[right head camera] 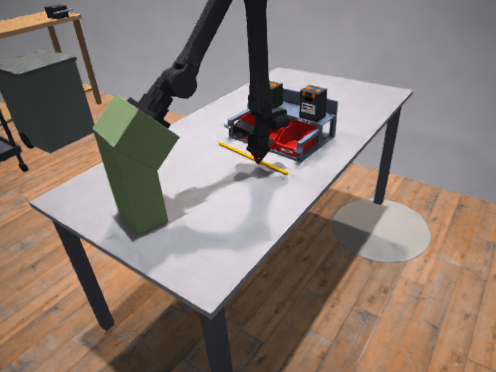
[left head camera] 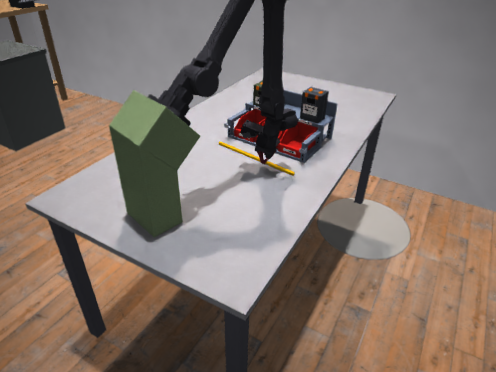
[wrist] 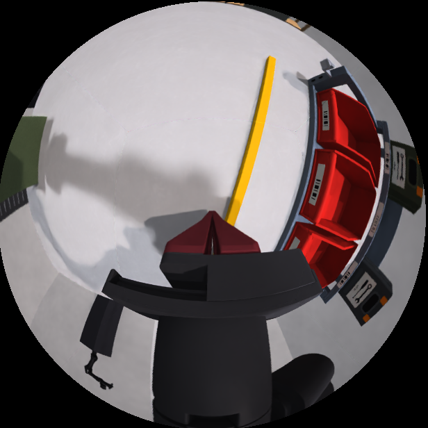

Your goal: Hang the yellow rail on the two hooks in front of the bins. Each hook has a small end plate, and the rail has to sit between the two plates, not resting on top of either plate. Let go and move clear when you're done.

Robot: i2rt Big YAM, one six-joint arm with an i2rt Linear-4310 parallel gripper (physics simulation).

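Seen in the pictures: gripper, fingertip midpoint: (right head camera: pixel 257 163) (left head camera: pixel 262 163); arm's base, link origin: (right head camera: pixel 147 115) (left head camera: pixel 167 113).
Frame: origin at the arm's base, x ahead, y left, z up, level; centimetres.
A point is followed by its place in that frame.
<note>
The yellow rail (left head camera: pixel 240 151) {z -32.4, x 40.0, y -8.9 cm} (right head camera: pixel 237 151) {z -32.5, x 40.1, y -8.5 cm} (wrist: pixel 255 135) lies on the table in front of the rack, apart from it and roughly along its front. My gripper (left head camera: pixel 263 160) {z -32.0, x 33.4, y -20.2 cm} (right head camera: pixel 258 160) {z -32.0, x 33.4, y -20.2 cm} (wrist: pixel 212 215) is shut and empty, its red fingertips together over the rail near its middle in the head views. In the wrist view the rail runs down behind the right finger, which hides its near end. A small hook (wrist: pixel 326 65) sticks out at the rack's far front corner. The other hook cannot be made out. The red bins (left head camera: pixel 299 136) {z -32.1, x 60.6, y -29.4 cm} (right head camera: pixel 300 134) {z -31.9, x 61.3, y -29.1 cm} (wrist: pixel 340 185) sit in the rack.
The blue-grey rack (left head camera: pixel 334 114) {z -22.0, x 66.2, y -42.6 cm} (right head camera: pixel 334 114) {z -22.8, x 65.9, y -42.2 cm} (wrist: pixel 310 137) carries a dark box (left head camera: pixel 314 106) {z -15.8, x 57.1, y -34.7 cm} (right head camera: pixel 313 104) {z -15.6, x 57.0, y -35.2 cm} (wrist: pixel 367 295) and a green box (right head camera: pixel 276 95) {z -17.3, x 66.0, y -16.6 cm} (wrist: pixel 406 175) on its upper shelf. A green angled block (left head camera: pixel 150 185) {z -14.8, x -15.2, y -0.9 cm} (right head camera: pixel 135 185) {z -15.6, x -13.7, y -1.7 cm} (wrist: pixel 22 150) stands at the arm's base.
</note>
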